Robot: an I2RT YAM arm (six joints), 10 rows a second.
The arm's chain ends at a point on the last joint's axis. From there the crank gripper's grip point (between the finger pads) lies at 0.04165 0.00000 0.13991 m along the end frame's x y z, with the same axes.
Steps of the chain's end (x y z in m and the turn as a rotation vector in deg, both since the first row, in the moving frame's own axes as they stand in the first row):
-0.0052, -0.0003, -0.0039, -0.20, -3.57, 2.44
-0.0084, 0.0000, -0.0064, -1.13, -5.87, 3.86
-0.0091, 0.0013, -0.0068, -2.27, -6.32, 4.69
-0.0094, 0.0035, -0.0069, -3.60, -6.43, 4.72
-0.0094, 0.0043, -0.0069, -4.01, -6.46, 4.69
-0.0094, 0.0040, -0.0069, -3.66, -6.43, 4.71
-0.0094, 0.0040, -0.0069, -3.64, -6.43, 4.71
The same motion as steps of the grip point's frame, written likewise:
-0.0140, 0.0018, -0.0016, -0.20, -3.57, 2.44
-0.0231, 0.0051, -0.0029, -1.13, -5.87, 3.86
-0.0251, 0.0097, -0.0032, -2.27, -6.32, 4.69
-0.0258, 0.0152, -0.0035, -3.60, -6.43, 4.72
-0.0259, 0.0170, -0.0036, -4.01, -6.46, 4.69
-0.0258, 0.0158, -0.0035, -3.66, -6.43, 4.71
-0.0258, 0.0158, -0.0035, -3.64, -6.43, 4.71

